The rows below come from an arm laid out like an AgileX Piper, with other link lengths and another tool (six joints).
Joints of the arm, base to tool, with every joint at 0 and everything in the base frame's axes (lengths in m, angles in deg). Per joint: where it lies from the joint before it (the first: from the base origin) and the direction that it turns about. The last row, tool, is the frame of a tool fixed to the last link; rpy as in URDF.
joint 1: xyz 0 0 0.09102 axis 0 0 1
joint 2: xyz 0 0 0 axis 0 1 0
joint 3: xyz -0.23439 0 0.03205 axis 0 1 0
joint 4: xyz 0.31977 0 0.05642 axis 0.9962 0 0.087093
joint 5: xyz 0 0 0 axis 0 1 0
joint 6: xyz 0.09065 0 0.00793 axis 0.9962 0 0.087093
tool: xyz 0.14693 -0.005 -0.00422 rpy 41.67 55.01 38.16
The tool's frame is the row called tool.
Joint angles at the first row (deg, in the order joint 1, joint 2, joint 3, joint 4, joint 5, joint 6):
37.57 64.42 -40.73 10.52 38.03 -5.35
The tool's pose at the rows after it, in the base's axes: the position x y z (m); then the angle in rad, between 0 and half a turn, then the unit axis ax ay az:
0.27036 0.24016 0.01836 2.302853 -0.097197 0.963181 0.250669
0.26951 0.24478 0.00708 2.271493 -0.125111 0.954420 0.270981
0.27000 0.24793 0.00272 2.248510 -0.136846 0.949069 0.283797
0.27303 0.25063 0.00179 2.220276 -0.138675 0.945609 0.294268
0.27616 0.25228 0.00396 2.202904 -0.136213 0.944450 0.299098
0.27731 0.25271 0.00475 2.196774 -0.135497 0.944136 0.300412
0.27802 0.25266 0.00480 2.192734 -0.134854 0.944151 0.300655
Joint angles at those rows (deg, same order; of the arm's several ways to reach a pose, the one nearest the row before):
37.57 64.42 -37.21 13.43 33.03 -9.79
37.57 64.42 -34.06 18.30 28.09 -17.64
37.57 64.43 -32.44 21.88 25.17 -22.55
37.57 64.42 -31.35 24.81 22.42 -25.91
37.57 64.43 -31.23 25.77 21.20 -26.78
37.57 64.42 -31.20 26.00 20.80 -27.01
37.57 64.43 -31.11 26.04 20.48 -27.05

